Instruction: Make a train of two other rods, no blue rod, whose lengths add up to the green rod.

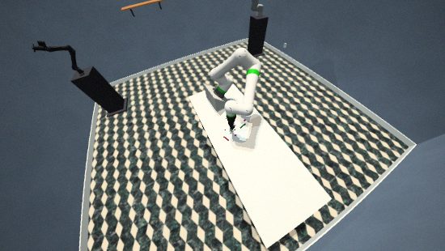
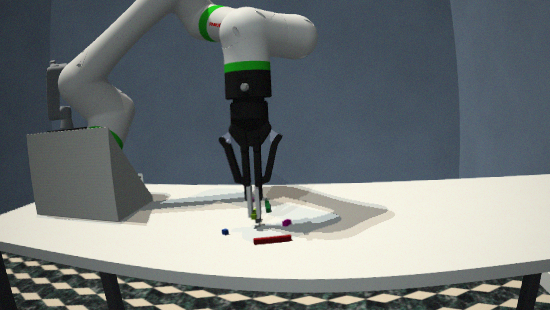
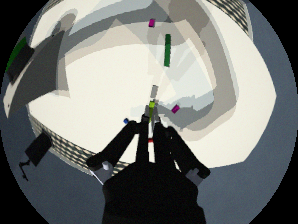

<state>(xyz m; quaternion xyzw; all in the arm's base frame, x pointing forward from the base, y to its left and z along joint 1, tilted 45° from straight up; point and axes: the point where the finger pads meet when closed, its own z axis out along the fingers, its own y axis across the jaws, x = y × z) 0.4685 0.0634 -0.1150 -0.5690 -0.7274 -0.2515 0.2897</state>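
Now: hand 5 cm above the grey rod, 4 cm to the right of it and 1 cm past it. Round my hand: blue rod (6 cm to the right, 5 cm below, 5 cm behind); then red rod (8 cm to the right, 6 cm ahead, 5 cm below); then lime rod (3 cm below).
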